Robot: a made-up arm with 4 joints. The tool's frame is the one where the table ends. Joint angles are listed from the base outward.
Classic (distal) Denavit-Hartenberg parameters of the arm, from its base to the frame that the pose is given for. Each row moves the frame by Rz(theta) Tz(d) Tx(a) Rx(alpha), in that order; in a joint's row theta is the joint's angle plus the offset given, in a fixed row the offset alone. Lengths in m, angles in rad.
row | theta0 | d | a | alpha
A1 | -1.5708 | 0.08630 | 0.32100 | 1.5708
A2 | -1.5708 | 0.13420 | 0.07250 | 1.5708
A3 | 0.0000 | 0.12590 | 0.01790 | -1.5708
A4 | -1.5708 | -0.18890 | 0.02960 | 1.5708
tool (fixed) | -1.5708 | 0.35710 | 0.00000 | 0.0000
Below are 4 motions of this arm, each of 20 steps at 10 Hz.
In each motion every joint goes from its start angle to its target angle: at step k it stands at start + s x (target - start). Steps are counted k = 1, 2, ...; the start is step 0. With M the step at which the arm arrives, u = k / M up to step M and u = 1 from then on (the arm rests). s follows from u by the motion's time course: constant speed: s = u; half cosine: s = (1 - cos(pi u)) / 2; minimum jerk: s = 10 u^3 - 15 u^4 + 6 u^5.
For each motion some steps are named. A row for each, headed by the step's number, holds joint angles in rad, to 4 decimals.
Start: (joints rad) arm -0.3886 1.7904 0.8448 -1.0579
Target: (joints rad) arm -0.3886 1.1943 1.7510 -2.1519
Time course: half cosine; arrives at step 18
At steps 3, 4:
3: -0.3886 1.7505 0.9055 -1.1312
4: -0.3886 1.7207 0.9508 -1.1859

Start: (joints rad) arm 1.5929 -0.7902 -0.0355 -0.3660
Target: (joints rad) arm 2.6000 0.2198 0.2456 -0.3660
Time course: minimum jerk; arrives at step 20
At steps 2, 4, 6, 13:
2: 1.6015 -0.7816 -0.0331 -0.3660
4: 1.6512 -0.7317 -0.0192 -0.3660
6: 1.7571 -0.6255 0.0103 -0.3660
13: 2.3632 -0.0177 0.1795 -0.3660

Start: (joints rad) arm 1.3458 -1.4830 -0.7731 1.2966
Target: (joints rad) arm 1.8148 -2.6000 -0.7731 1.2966
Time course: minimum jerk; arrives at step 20
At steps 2, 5, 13, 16, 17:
2: 1.3498 -1.4926 -0.7731 1.2966
5: 1.3943 -1.5986 -0.7731 1.2966
13: 1.7045 -2.3373 -0.7731 1.2966
16: 1.7876 -2.5353 -0.7731 1.2966
17: 1.8023 -2.5703 -0.7731 1.2966

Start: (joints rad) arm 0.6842 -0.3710 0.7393 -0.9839
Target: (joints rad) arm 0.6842 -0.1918 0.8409 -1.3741
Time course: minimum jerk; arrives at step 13
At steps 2, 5, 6, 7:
2: 0.6842 -0.3659 0.7422 -0.9950
5: 0.6842 -0.3188 0.7689 -1.0975
6: 0.6842 -0.2943 0.7828 -1.1510
7: 0.6842 -0.2685 0.7974 -1.2070

